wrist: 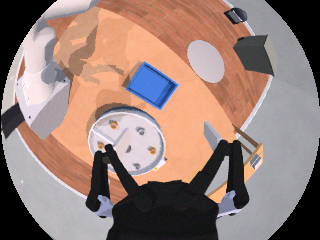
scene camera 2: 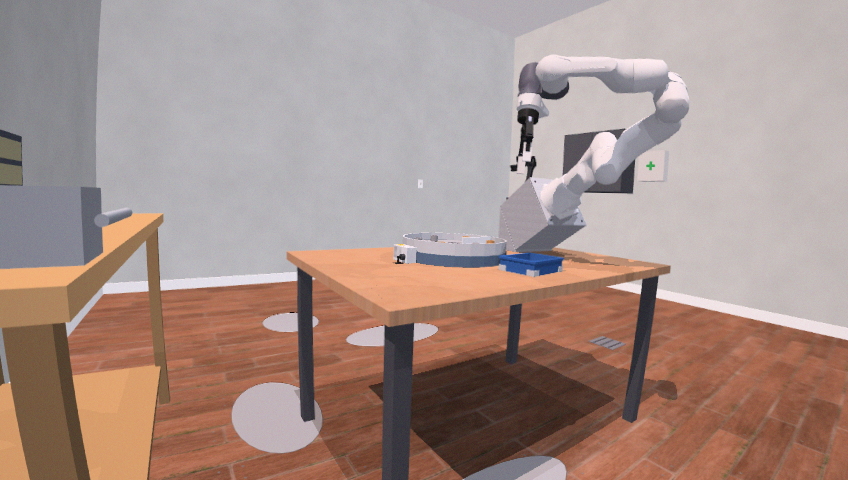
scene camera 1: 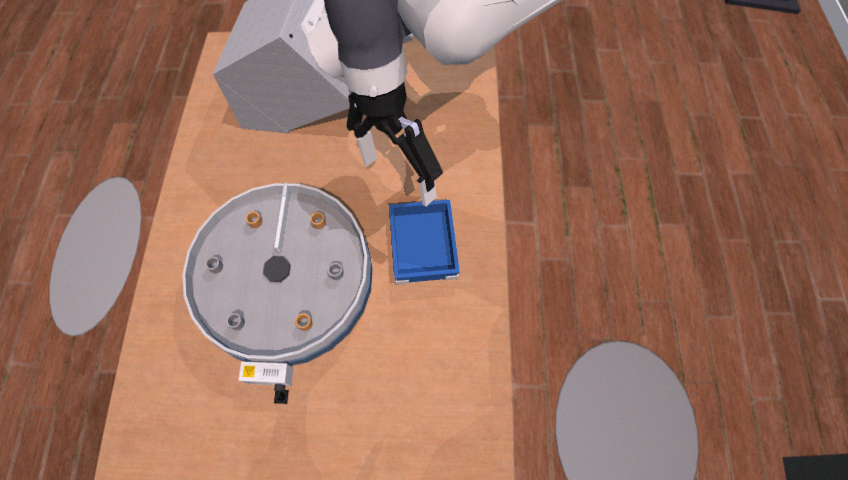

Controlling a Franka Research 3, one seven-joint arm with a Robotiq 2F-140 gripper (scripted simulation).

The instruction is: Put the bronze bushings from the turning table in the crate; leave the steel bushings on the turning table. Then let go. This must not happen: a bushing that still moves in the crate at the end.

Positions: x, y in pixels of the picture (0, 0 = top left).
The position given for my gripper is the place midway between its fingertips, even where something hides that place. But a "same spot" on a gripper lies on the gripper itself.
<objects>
My gripper shows in the wrist view [166, 131], in scene camera 2 and in scene camera 1. The same spot on my gripper: [scene camera 1: 417, 149] is [scene camera 2: 526, 124]. One and the same spot on a blue crate: [wrist: 150, 86] is [scene camera 1: 420, 244].
</objects>
